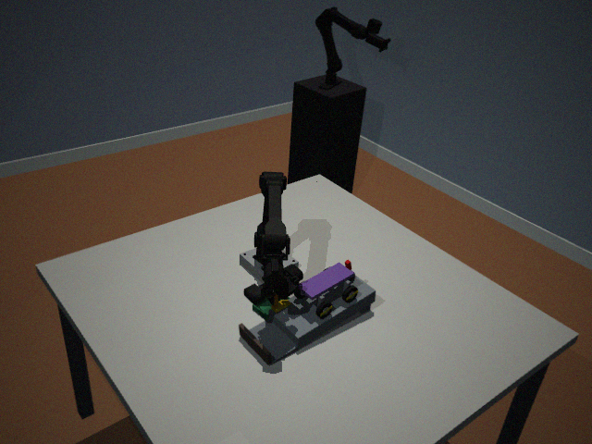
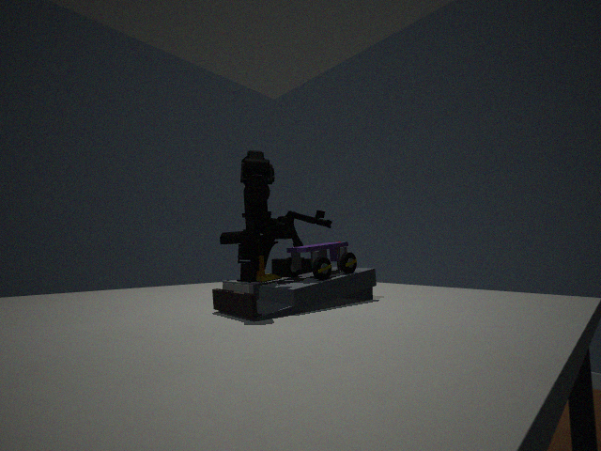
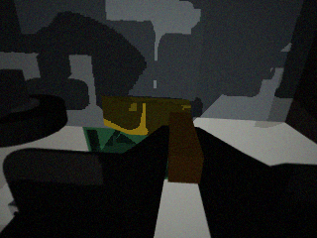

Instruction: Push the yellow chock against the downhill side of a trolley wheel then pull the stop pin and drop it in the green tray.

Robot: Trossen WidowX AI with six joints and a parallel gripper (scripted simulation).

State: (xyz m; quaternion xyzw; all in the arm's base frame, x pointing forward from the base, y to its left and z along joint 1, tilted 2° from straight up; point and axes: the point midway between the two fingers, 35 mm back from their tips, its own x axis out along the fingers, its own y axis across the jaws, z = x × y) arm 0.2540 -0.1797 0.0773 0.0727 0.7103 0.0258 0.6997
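My gripper tip is now 27 cm to the right of the red-headed stop pin, 6 cm short of it and 4 cm below it. From my gripper tip the other things lie so: yellow chock 2 cm to the left, 1 cm below; then green tray 10 cm below, 7 cm behind, 5 cm to the left; then dark stop block 12 cm to the right, 6 cm below, 5 cm ahead.
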